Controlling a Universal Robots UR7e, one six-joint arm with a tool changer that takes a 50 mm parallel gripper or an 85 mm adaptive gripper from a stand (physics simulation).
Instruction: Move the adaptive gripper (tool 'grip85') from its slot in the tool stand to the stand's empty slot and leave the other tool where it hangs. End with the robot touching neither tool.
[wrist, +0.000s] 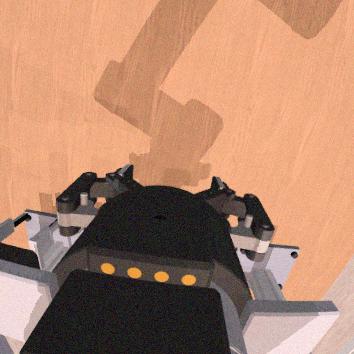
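Places are measured from the arm's base along level axes (x ahead, y left, z up), in millimetres.
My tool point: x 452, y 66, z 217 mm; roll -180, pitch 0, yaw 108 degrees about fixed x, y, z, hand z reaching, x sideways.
Ahead of a thing's pixels: the offset from my tool point to its top centre. "pt": to the spot under its first point. Level surfaces: height alone.
The adaptive gripper, grip85 (171, 181), is on the arm, its black body filling the lower middle of the wrist view. Its two fingers stand wide apart with nothing between them. Pale grey parts of the tool stand show on both sides of the body: a plate with screw holes @(pt dx +115, dy +324, dz -309 mm) (286, 264) at the right, and brackets @(pt dx +295, dy -161, dz -281 mm) (46, 250) at the left. The gripper body hides what lies between them. The slots cannot be told apart here. A dark part at the left edge may belong to the other tool, but too little shows to tell.
A pale wing-like plate @(dx -14, dy +44, dz -12 mm) (292, 325) is at the lower right and another @(pt dx +6, dy -42, dz -12 mm) (22, 305) at the lower left, both close to the camera. The wooden table top @(dz -321 mm) (280, 125) carries the arm's shadow. A pale grey surface shows at the right edge.
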